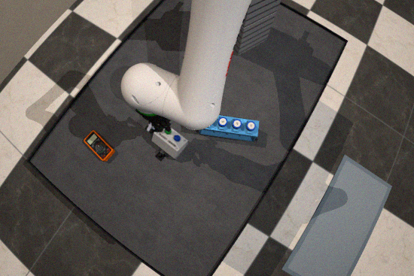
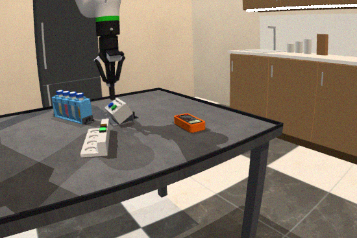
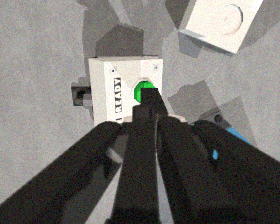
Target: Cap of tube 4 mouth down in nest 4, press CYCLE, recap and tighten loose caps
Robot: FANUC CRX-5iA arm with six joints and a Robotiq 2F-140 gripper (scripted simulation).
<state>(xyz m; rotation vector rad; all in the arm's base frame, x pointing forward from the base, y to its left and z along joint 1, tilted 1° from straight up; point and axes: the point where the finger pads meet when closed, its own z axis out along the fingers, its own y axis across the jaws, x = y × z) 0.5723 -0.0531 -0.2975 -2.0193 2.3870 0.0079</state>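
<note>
Now: the green key 7 cm below my hand. Round my hand: grey key housing (8 cm below, 2 cm to the left, 2 cm ahead); then blue key (7 cm below, 4 cm to the left, 1 cm ahead); then cap 2 (22 cm to the left, 13 cm behind, 2 cm below).
</note>
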